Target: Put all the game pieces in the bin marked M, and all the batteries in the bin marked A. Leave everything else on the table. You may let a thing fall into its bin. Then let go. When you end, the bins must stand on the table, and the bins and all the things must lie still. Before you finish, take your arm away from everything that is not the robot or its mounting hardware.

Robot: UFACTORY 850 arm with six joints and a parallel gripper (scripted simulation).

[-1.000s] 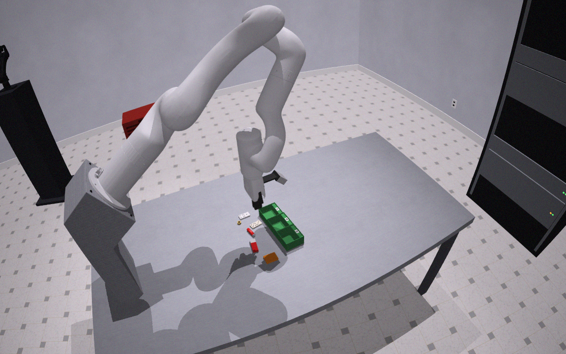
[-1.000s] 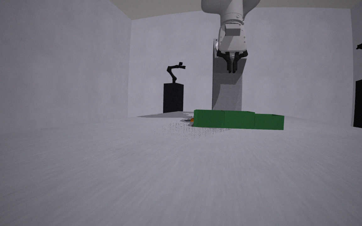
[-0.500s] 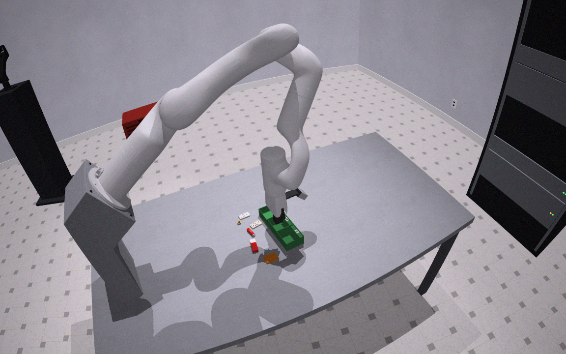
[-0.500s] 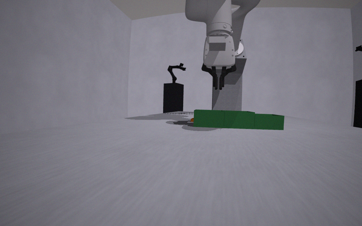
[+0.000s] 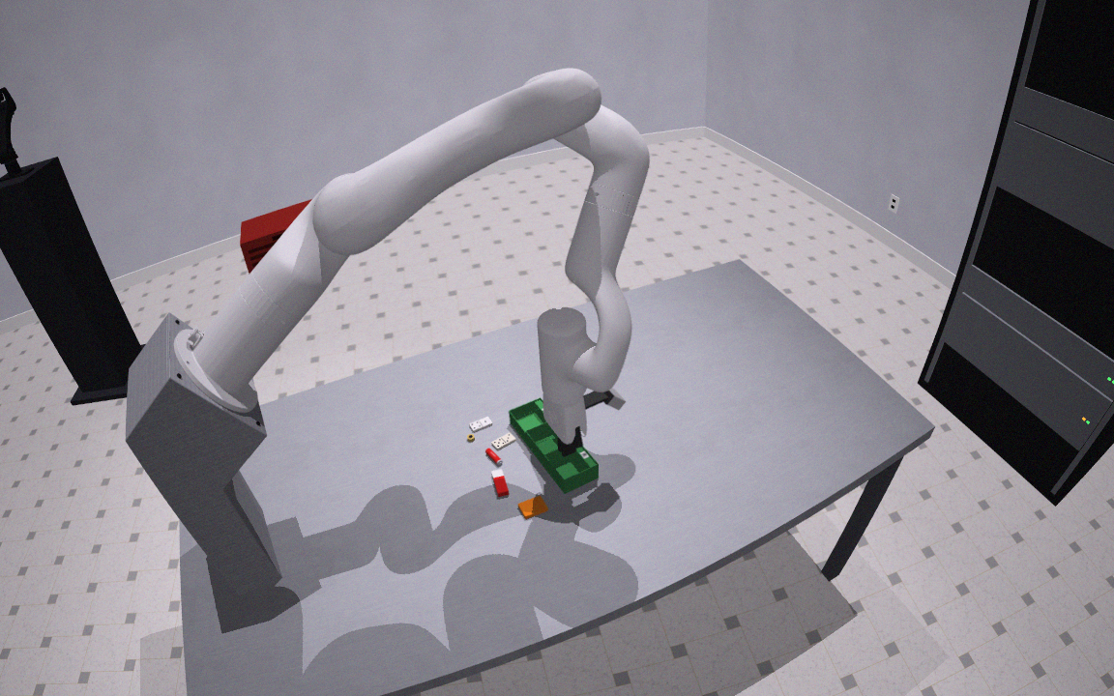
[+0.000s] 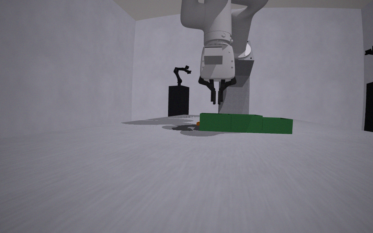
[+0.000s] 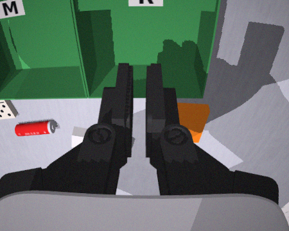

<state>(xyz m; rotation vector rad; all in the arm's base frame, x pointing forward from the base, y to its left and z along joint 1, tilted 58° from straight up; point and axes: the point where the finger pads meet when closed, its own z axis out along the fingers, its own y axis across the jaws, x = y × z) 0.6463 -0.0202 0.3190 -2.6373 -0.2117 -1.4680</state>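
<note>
My gripper is now 20 mm past the green bin, 80 mm to the right of it and 70 mm above it. The rest, counted from my hand: orange flat block 90 mm behind, 80 mm to the right, 90 mm below; then yellow nut 200 mm behind, 150 mm to the left, 90 mm below; then red cylindrical battery 150 mm behind, 70 mm to the left, 90 mm below.
</note>
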